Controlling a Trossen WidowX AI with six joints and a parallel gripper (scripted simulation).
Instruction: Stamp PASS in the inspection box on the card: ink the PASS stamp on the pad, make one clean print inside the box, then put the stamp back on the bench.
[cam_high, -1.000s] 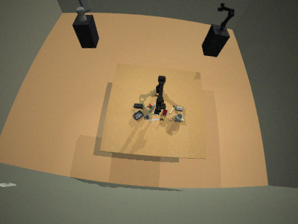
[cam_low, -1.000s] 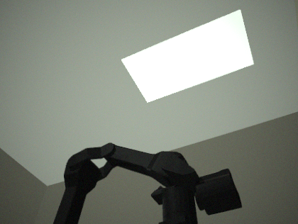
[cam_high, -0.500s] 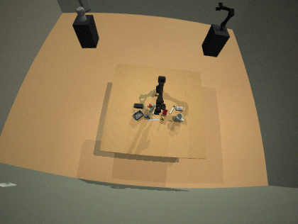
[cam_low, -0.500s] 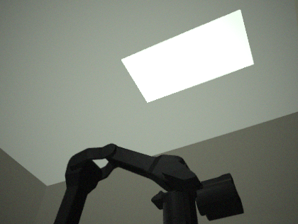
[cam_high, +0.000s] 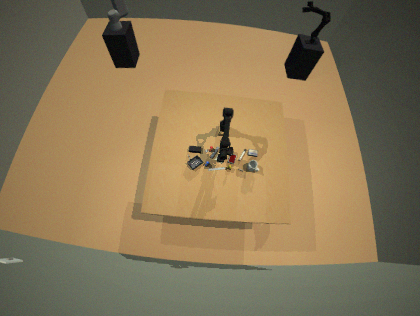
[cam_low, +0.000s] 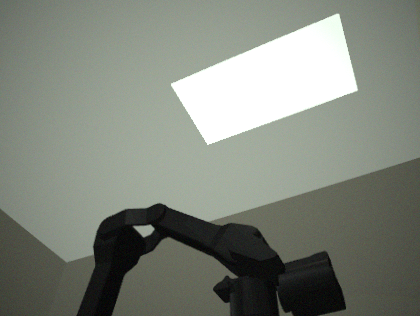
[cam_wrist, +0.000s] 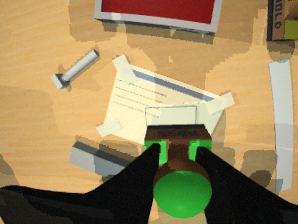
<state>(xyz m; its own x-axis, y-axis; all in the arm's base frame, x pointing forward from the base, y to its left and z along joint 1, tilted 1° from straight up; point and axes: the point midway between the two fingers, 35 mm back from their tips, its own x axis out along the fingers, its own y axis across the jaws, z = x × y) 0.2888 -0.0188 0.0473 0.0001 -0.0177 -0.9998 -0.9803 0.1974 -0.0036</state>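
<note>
My gripper tip is now 10 mm past the white card and 60 mm above it. The rest, counted from my gripper tip: white cylinder (60 mm behind, 220 mm to the left, 50 mm below); yellow block (100 mm ahead, 80 mm to the left, 40 mm below); red ink pad (110 mm to the left, 50 mm below).
</note>
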